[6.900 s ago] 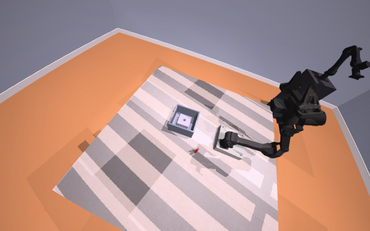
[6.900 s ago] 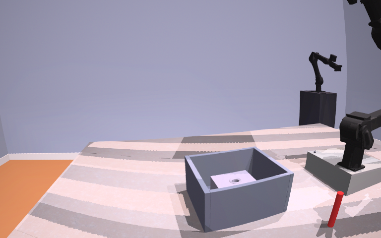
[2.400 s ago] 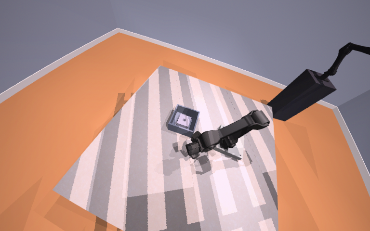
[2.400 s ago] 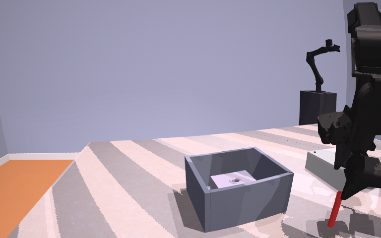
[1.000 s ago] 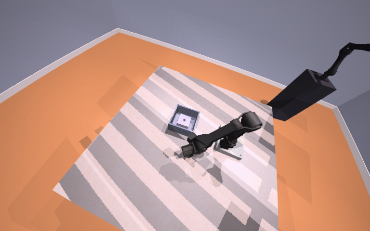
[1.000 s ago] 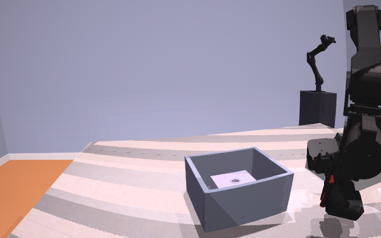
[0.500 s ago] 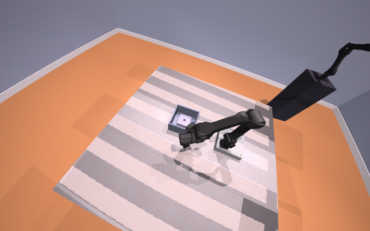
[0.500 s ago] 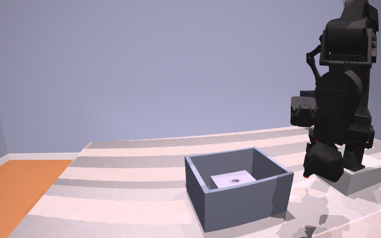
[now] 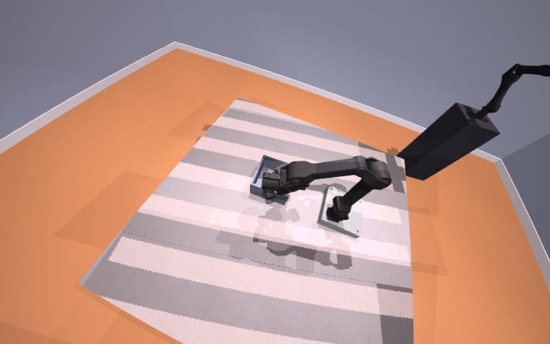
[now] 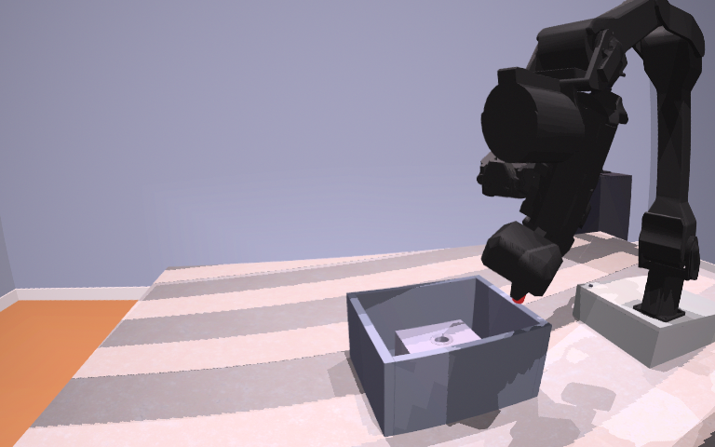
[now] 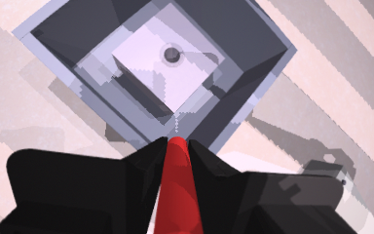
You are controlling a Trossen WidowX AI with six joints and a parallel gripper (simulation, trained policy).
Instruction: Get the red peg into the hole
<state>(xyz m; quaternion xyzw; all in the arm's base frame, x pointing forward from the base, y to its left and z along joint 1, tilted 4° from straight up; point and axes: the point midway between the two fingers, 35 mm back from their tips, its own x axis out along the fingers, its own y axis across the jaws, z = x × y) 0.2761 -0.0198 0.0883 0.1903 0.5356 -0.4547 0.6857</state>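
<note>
The pale plate is 5 cm ahead of my gripper tip, 8 cm to the right of it and 9 cm below it. The rest, counted from my gripper tip: red peg (1 cm to the left, 3 cm above); then grey box (5 cm ahead, 8 cm to the right, 11 cm below).
</note>
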